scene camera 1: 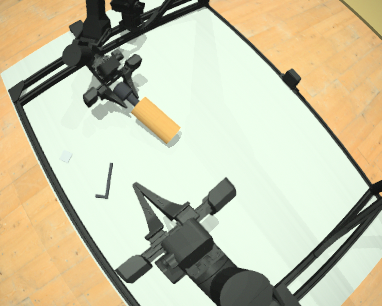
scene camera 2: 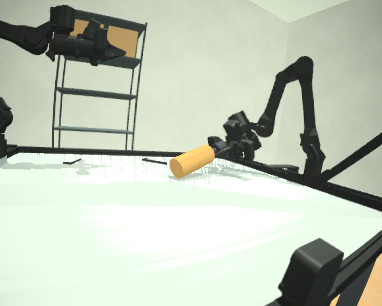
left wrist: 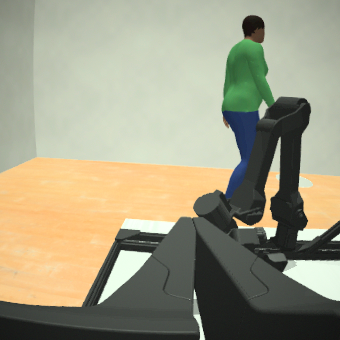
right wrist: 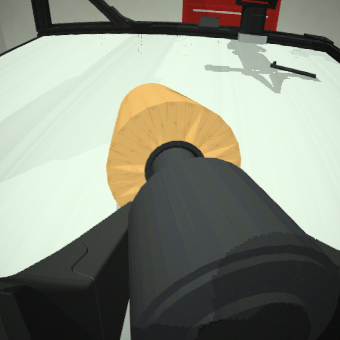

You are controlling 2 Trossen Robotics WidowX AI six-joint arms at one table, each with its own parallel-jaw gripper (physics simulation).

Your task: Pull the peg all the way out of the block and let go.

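Places are measured from the left arm's base along level axes (x ahead, y left, z up), in metres.
Pixels of known places: left gripper, fingertip midpoint: (scene camera 1: 133, 183) (scene camera 2: 125, 53) (left wrist: 189, 227); right gripper, fingertip midpoint: (scene camera 1: 132, 103) (scene camera 2: 210, 155) (right wrist: 188, 213); left arm's base at its link origin: (right wrist: 250, 31); right arm's base at its link origin: (scene camera 1: 131, 22) (scene camera 2: 311, 177) (left wrist: 283, 242).
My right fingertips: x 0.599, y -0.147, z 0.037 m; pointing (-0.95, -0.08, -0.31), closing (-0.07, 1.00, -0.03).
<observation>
Ahead of a thing's pixels: the offset from my right fingertips to its top centre. "spot": to the spot under its first point.
The block, an orange wooden cylinder @[dx -0.073, dy -0.018, dz +0.033 m] (scene camera 1: 155, 120) (scene camera 2: 191, 161) (right wrist: 170, 117), looks tilted in scene camera 2, its peg end higher. The dark peg (scene camera 1: 123, 90) (right wrist: 200, 200) has a thick head and a thinner shaft that enters the hole in the block's end face; how deep it sits is hidden. My right gripper (scene camera 1: 131, 101) (right wrist: 188, 213) is shut on the peg, with its fingers on both sides. My left gripper (scene camera 1: 134, 184) (scene camera 2: 124, 52) (left wrist: 189, 227) is shut and empty, its fingertips together, high above the table and apart from the block.
A black L-shaped key (scene camera 1: 108, 181) (right wrist: 295, 70) and a small pale square @[spot: dx +0.023, dy +0.225, dz -0.054 m] (scene camera 1: 66, 156) lie on the table. A black frame (scene camera 1: 55, 185) borders the table. A shelf unit (scene camera 2: 97, 93) stands behind it. A person in green (left wrist: 243, 80) stands beyond the right arm in the left wrist view.
</observation>
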